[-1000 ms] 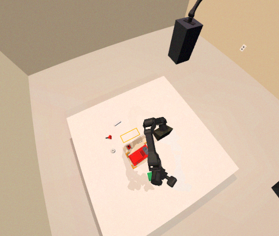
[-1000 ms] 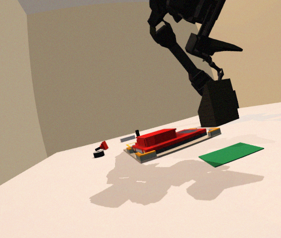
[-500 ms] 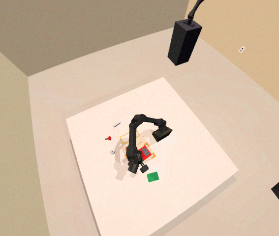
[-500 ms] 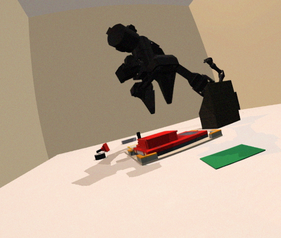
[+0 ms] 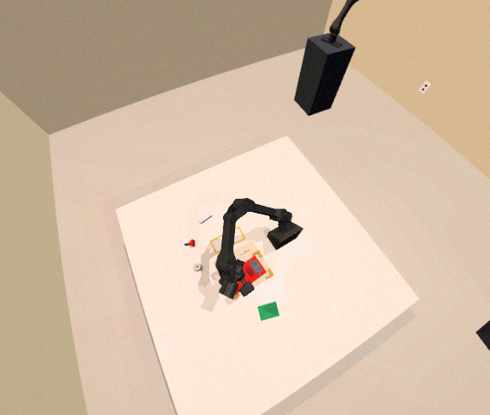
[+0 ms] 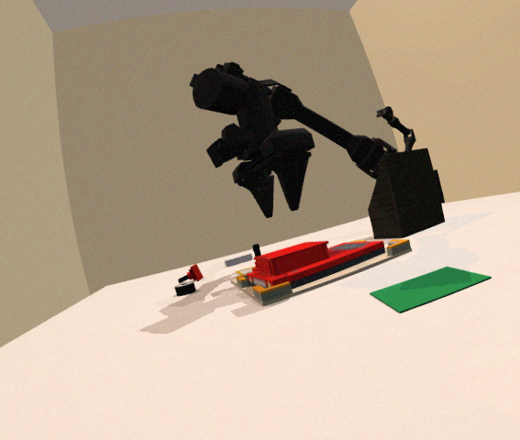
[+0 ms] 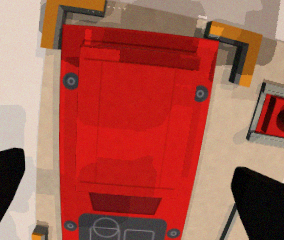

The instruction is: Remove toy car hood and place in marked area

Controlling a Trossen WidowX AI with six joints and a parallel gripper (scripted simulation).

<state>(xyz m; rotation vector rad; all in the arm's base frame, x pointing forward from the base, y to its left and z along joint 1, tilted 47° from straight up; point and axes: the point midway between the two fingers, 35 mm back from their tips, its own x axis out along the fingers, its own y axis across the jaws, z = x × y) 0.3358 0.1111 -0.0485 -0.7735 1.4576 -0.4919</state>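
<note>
Now: the hood 6 cm below my gripper tip. Also, from my gripper tip: green patch: 20 cm to the left, 10 cm below, 7 cm behind; grey bar: 41 cm to the right, 9 cm below, 3 cm ahead; black wheel: 18 cm ahead, 16 cm to the right, 10 cm below.
</note>
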